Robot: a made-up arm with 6 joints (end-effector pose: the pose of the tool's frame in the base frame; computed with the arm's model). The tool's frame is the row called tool. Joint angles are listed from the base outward.
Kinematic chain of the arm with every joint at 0, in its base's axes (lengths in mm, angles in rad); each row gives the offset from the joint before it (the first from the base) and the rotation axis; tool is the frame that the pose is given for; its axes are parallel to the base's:
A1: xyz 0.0 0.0 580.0 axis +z
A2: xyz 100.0 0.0 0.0 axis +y
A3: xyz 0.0 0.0 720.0 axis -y
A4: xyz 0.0 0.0 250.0 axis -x
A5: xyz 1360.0 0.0 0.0 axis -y
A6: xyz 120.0 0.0 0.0 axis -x
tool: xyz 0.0 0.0 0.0
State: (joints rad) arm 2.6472 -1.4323 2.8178 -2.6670 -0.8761 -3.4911
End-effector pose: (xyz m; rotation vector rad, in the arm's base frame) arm 0.8222 -0.4911 -0.7547 -1.5665 0.7524 2.4621
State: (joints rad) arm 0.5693 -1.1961 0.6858 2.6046 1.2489 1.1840
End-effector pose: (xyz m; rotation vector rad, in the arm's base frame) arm -0.9940 -0.5670 2.1278 1.8293 0.6755 1.3401
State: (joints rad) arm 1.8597 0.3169 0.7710 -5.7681 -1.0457 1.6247
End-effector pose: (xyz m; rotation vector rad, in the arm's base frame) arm -0.3870 1.4817 2.0306 -2.0197 -1.2364 1.2440
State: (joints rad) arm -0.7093 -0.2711 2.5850 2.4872 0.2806 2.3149
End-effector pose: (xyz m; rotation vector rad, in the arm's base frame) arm -1.1792 1.0388 1.4746 -0.3552 -1.7187 1.3181
